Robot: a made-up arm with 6 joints.
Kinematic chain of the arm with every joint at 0, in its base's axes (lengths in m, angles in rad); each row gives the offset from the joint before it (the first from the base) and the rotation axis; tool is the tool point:
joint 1: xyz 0 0 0.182 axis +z
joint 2: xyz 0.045 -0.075 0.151 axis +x
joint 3: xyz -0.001 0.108 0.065 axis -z
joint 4: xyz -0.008 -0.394 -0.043 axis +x
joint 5: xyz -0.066 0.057 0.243 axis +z
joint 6: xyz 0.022 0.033 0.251 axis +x
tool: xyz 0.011 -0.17 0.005
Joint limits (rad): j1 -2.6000..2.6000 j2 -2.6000..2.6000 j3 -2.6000..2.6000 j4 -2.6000..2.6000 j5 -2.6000..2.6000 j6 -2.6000..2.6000
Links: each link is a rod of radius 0.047 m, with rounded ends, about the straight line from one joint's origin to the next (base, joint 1, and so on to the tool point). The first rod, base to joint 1, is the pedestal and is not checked.
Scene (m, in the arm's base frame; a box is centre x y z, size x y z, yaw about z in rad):
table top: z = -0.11
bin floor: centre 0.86 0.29 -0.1 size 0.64 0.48 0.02 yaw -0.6
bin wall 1: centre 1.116 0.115 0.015 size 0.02 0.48 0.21 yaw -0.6
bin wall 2: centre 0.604 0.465 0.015 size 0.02 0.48 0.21 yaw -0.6
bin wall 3: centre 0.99 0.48 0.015 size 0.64 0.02 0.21 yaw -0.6
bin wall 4: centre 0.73 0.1 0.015 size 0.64 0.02 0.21 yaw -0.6
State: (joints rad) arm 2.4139 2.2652 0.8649 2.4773 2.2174 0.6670
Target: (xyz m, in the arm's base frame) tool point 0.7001 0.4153 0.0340
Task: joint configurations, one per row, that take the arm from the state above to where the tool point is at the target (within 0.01 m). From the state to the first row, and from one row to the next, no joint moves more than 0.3 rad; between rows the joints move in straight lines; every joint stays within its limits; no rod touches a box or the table.
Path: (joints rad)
1: 2.4260 2.2407 1.1071 2.1905 2.2811 0.4852
2: 2.4382 2.2163 1.3494 1.9037 2.3448 0.3033
3: 2.4503 2.1918 1.5916 1.6169 2.4085 0.1215
4: 2.4877 2.2939 1.7164 1.3468 2.4564 0.0177
5: 2.5252 2.3959 1.8412 1.0767 2.5043 -0.0862
6: 2.5626 2.4980 1.9660 0.8066 2.5521 -0.1900
7: 2.6000 2.6000 2.0908 0.5365 2.6000 -0.2939

